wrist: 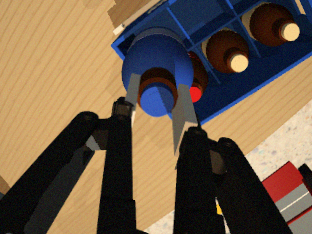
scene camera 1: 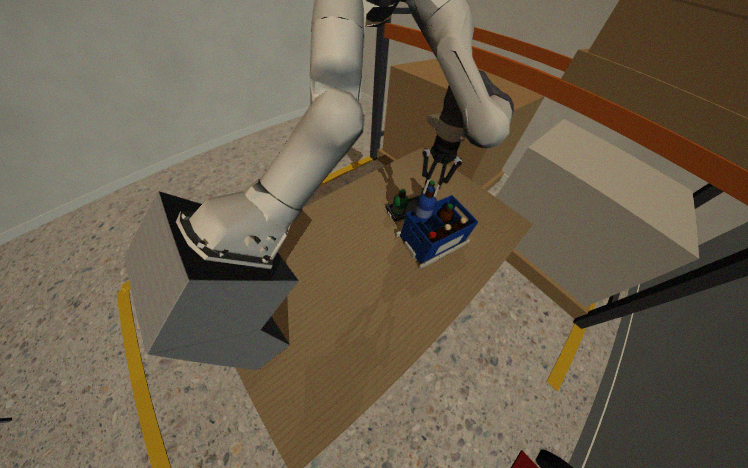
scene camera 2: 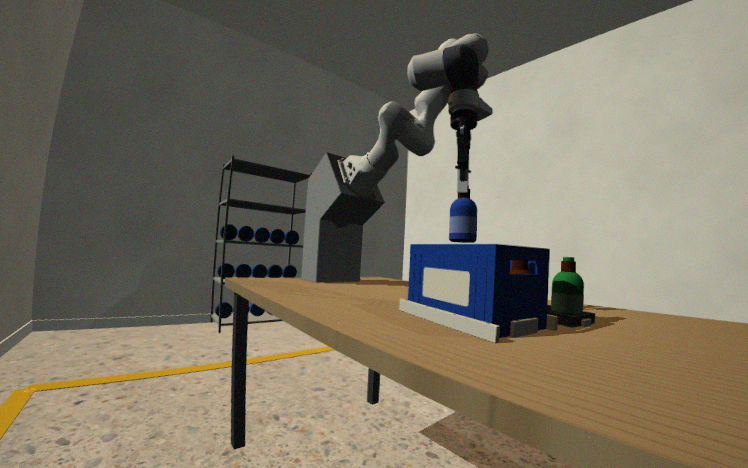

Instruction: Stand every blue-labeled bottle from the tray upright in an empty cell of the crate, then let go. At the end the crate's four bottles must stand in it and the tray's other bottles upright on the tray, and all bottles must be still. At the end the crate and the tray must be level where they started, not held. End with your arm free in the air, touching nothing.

Labels:
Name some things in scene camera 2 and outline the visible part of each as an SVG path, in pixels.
The gripper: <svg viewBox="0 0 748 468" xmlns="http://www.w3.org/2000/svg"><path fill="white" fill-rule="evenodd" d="M460 109L451 114L450 125L452 129L457 130L457 164L460 164L455 166L455 169L458 169L457 193L468 193L469 173L471 173L471 170L467 168L471 141L470 130L477 126L477 113L470 109Z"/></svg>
A blue-labeled bottle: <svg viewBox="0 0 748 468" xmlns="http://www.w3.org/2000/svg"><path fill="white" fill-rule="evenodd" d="M469 186L468 193L458 193L458 199L450 207L449 240L451 242L474 243L477 240L477 206L470 199Z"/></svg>

